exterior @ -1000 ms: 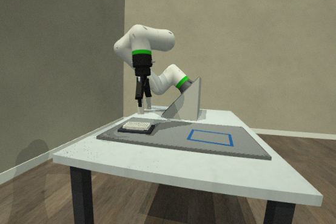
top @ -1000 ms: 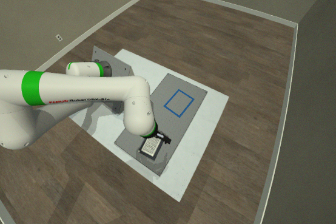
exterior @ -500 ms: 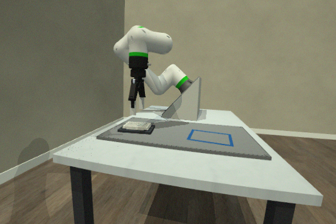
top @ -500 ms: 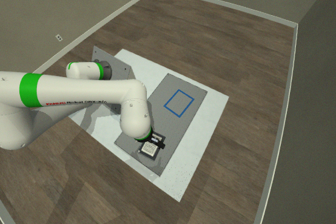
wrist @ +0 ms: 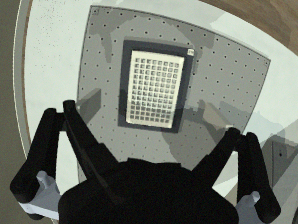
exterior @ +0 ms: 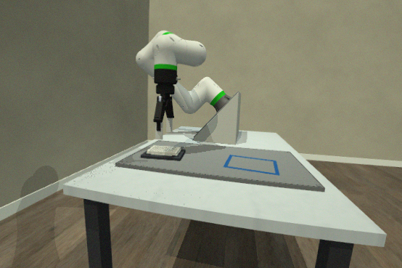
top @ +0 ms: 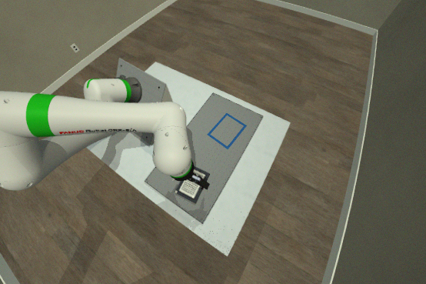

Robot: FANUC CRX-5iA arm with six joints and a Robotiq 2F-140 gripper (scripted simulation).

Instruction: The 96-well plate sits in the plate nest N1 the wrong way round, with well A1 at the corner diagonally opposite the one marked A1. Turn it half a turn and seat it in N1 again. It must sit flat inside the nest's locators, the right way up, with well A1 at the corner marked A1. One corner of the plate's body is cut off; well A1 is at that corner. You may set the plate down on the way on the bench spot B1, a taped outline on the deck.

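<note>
Now: hand 8 cm above the white 96-well plate. Also, from my hand: white A1 corner mark: 8 cm to the right, 8 cm below, 4 cm behind; then dark plate nest N1: 9 cm below.
</note>
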